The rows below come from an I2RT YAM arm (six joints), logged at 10 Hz.
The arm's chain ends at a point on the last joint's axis. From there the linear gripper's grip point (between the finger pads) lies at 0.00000 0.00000 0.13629 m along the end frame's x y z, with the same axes.
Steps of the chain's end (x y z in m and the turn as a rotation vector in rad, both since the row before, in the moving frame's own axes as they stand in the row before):
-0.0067, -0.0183, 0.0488, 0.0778, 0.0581, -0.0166
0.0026, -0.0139, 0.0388, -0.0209, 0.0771, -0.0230
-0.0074, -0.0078, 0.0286, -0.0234, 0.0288, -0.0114
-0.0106, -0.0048, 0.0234, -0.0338, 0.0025, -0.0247
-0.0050, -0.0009, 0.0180, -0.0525, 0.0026, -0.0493
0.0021, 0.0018, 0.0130, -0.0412, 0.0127, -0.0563
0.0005, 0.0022, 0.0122, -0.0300, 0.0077, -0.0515
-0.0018, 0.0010, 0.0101, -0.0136, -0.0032, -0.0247
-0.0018, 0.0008, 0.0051, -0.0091, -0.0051, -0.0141
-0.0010, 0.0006, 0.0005, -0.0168, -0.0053, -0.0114
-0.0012, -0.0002, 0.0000, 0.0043, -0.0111, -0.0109
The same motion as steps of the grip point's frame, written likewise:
0.0011, -0.0290, 0.0482, 0.0778, 0.0581, -0.0166
0.0131, -0.0112, 0.0384, -0.0209, 0.0771, -0.0230
-0.0035, -0.0046, 0.0285, -0.0234, 0.0288, -0.0114
-0.0102, -0.0002, 0.0233, -0.0338, 0.0025, -0.0247
-0.0045, 0.0062, 0.0178, -0.0525, 0.0026, -0.0493
0.0040, 0.0074, 0.0129, -0.0412, 0.0127, -0.0563
0.0017, 0.0063, 0.0121, -0.0300, 0.0077, -0.0515
-0.0022, 0.0029, 0.0101, -0.0136, -0.0032, -0.0247
-0.0025, 0.0020, 0.0051, -0.0091, -0.0051, -0.0141
-0.0017, 0.0029, 0.0005, -0.0168, -0.0053, -0.0114
-0.0027, -0.0008, 0.0000, 0.0043, -0.0111, -0.0109

